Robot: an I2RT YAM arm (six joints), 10 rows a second.
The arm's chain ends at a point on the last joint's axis. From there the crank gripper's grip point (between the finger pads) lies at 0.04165 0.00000 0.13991 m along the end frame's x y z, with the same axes.
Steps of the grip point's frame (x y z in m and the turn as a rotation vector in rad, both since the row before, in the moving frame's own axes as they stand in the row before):
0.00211, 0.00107, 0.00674, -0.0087, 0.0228, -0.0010
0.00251, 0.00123, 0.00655, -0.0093, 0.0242, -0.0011
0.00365, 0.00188, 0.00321, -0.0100, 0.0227, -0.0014
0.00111, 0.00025, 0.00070, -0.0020, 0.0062, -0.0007
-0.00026, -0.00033, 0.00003, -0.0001, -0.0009, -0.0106
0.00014, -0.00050, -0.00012, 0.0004, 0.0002, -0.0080
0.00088, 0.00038, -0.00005, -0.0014, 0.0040, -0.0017
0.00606, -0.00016, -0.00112, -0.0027, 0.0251, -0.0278
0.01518, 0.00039, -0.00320, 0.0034, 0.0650, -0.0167
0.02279, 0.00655, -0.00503, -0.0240, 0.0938, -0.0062
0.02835, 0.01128, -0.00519, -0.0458, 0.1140, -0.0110
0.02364, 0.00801, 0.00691, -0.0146, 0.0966, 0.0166
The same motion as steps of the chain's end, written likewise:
-0.00107, -0.00010, 0.00773, -0.0087, 0.0228, -0.0010
-0.00086, -0.00002, 0.00760, -0.0093, 0.0242, -0.0011
0.00048, 0.00055, 0.00420, -0.0100, 0.0227, -0.0014
0.00024, 0.00000, 0.00096, -0.0020, 0.0062, -0.0007
-0.00013, 0.00010, -0.00001, -0.0001, -0.0009, -0.0106
0.00011, -0.00011, -0.00011, 0.0004, 0.0002, -0.0080
0.00032, 0.00026, 0.00012, -0.0014, 0.0040, -0.0017
0.00257, 0.00067, -0.00003, -0.0027, 0.0251, -0.0278
0.00619, 0.00163, -0.00020, 0.0034, 0.0650, -0.0167
0.00986, 0.00354, -0.00048, -0.0240, 0.0938, -0.0062
0.01268, 0.00554, 0.00059, -0.0458, 0.1140, -0.0110
0.01036, 0.00520, 0.01160, -0.0146, 0.0966, 0.0166

